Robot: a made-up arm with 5 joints.
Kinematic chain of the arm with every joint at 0, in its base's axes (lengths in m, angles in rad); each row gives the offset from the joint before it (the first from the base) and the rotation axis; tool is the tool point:
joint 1: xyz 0 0 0.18 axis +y
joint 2: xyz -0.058 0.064 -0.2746 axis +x
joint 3: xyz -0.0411 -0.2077 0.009 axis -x
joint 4: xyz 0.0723 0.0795 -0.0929 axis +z
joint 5: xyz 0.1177 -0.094 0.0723 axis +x
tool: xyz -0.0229 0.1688 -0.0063
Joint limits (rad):
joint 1: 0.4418..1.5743
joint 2: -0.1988..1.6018
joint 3: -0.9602..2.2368
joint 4: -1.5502..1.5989
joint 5: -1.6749..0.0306
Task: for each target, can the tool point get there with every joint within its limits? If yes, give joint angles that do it. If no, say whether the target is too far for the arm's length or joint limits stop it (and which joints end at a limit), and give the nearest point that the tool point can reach.
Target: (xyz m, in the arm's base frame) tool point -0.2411 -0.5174 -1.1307
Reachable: no: too far | nearest point -0.2102 -0.1676 -0.4709 | short by 0.747 m
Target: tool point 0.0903 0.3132 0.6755
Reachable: no: joint limits stop it (at a limit: joint 1, joint 2, joint 3, joint 4) | nearest point -0.1346 0.0145 0.2837 | short by 0.542 m
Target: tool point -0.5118 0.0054 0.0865
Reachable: yes | joints 1.3181 0.4506 0.9509 1.0649 -0.3136
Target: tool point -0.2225 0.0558 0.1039
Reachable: yes | joints 0.9822 0.1248 -0.6802 1.3493 -0.4454
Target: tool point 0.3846 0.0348 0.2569
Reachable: no: joint limits stop it (at a limit: joint 1, joint 2, joint 3, joint 5) | nearest point -0.0027 -0.0017 0.0430 | short by 0.444 m
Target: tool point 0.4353 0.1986 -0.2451
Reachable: no: joint limits stop it (at a limit: joint 1, joint 2, joint 5) | nearest point -0.0135 0.1530 -0.1375 | short by 0.464 m
